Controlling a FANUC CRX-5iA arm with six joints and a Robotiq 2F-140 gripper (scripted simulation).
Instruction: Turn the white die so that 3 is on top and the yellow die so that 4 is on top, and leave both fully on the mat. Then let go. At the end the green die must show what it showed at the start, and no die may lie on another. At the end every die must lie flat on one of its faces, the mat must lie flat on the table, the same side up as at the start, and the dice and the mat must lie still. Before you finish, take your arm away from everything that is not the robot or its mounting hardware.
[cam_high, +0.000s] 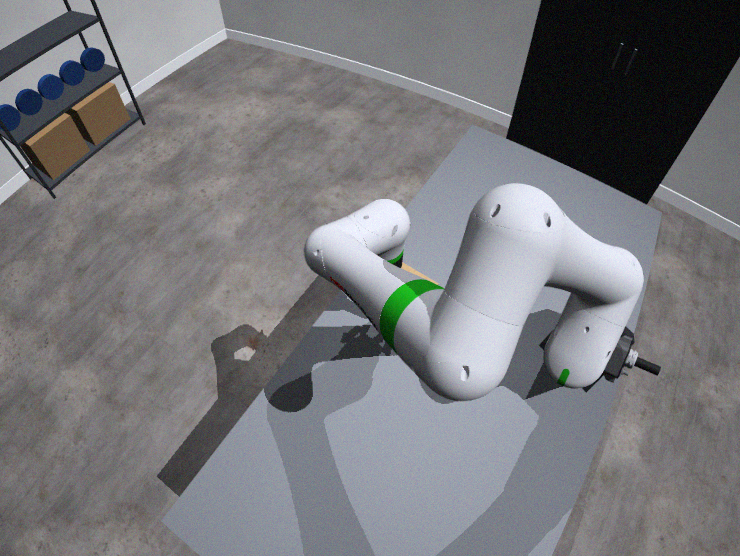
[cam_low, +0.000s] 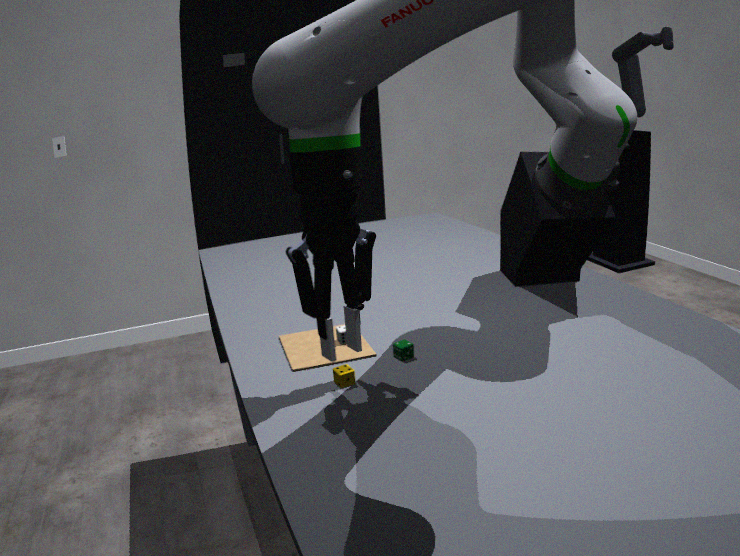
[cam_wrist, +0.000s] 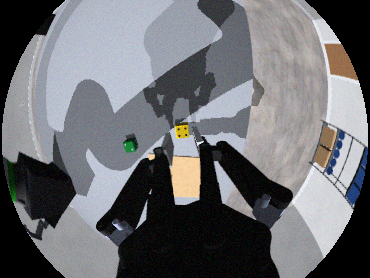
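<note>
My hand is 7 cm above the yellow die. The rest, counted from my hand: white die (14 cm to the right, 7 cm below, 4 cm behind); then tan mat (14 cm to the right, 8 cm below); then green die (11 cm behind, 7 cm below, 4 cm to the right).
</note>
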